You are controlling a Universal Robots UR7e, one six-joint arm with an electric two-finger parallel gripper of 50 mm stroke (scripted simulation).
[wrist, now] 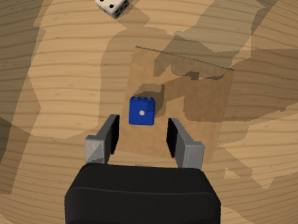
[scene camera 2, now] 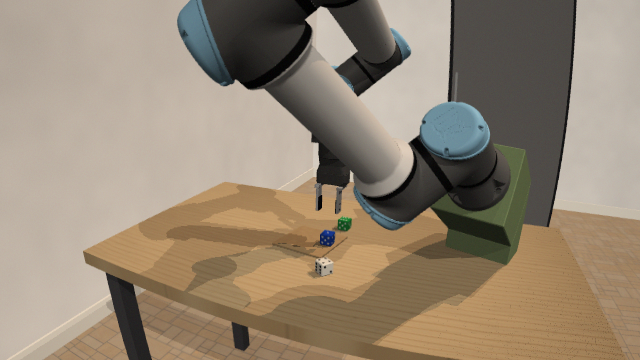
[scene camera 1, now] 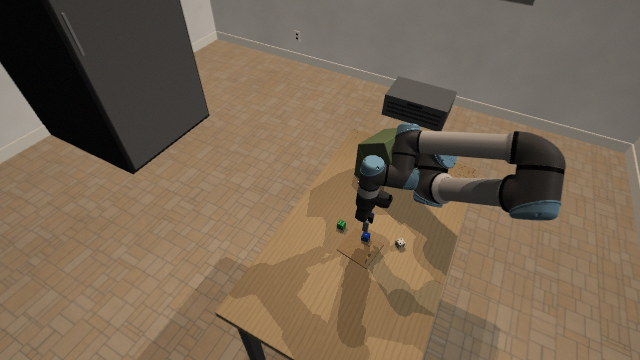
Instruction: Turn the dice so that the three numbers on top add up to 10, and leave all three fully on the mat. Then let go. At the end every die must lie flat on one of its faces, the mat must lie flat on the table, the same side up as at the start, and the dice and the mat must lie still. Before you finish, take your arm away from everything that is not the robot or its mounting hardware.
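Observation:
My gripper is visible at point(scene camera 2: 328, 210) and, in the wrist view, at point(wrist: 143, 128). A blue die point(wrist: 141, 109) is present. A thin mat point(scene camera 2: 306, 240) is visible too, and the wrist view shows the mat at point(wrist: 196, 93).

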